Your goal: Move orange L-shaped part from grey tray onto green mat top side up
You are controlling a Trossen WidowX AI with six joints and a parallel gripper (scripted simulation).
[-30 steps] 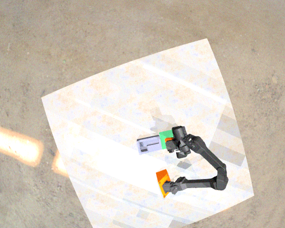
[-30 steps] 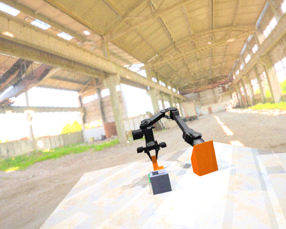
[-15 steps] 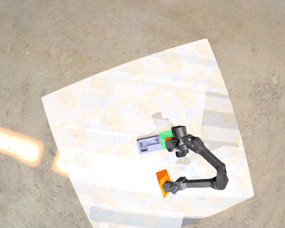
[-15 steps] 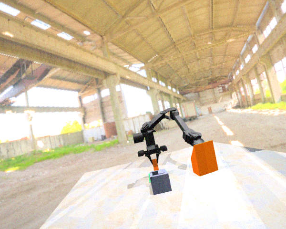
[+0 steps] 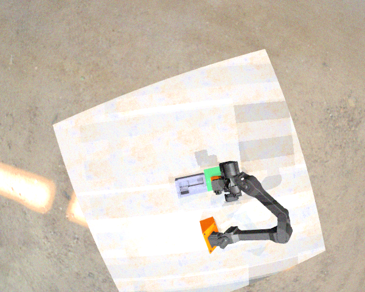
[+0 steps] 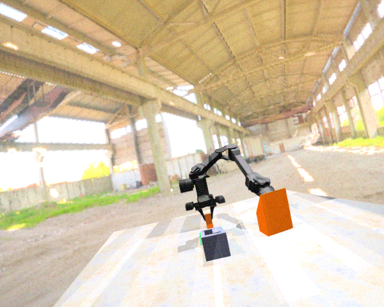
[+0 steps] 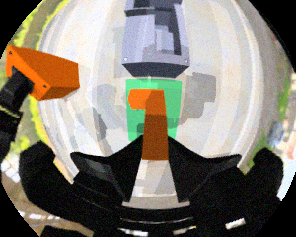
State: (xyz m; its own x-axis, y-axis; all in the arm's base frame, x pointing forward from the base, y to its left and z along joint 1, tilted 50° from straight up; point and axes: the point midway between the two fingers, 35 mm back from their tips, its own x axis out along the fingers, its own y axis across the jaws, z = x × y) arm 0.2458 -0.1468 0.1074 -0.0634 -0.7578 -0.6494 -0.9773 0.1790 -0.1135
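Right now the orange L-shaped part is 3 cm to the left of my gripper tip, 3 cm below it and 1 cm behind it. The rest, counted from my gripper tip: green mat (8 cm below, 2 cm to the left).
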